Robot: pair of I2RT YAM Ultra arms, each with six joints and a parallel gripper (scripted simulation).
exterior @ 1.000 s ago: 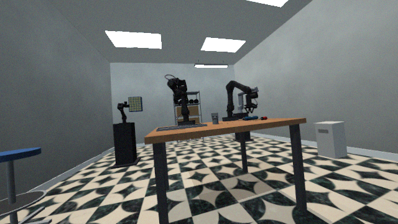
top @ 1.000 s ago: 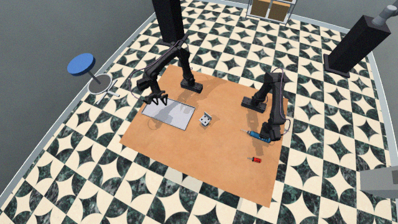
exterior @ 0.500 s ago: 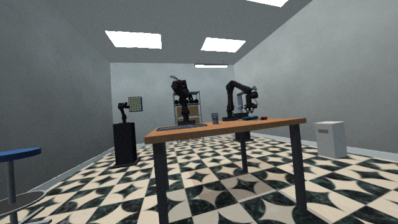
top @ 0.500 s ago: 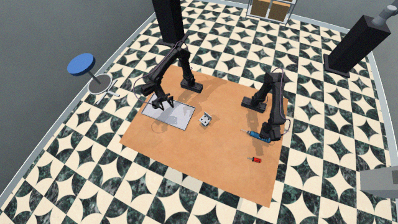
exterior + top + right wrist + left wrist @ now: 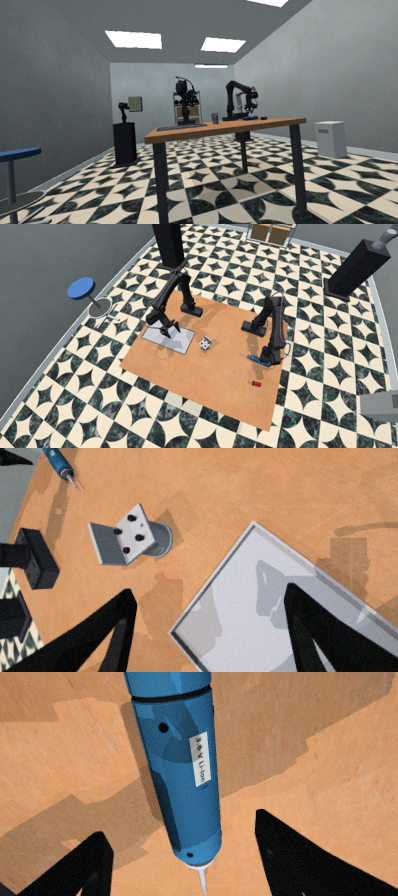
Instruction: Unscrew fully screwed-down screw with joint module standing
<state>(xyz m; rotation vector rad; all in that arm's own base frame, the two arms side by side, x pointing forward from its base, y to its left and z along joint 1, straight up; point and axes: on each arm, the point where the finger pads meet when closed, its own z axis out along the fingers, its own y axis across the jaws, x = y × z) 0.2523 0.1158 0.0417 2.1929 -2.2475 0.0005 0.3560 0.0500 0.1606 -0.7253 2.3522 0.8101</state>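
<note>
The screw lies 6 cm behind my right hand, 18 cm to the left of it and 13 cm below it. Also, from my right hand: round joint module (7 cm behind, 20 cm to the left, 17 cm below); grey mat (6 cm behind, 14 cm to the right, 19 cm below); grey bracket (7 cm behind, 20 cm to the left, 13 cm below).
</note>
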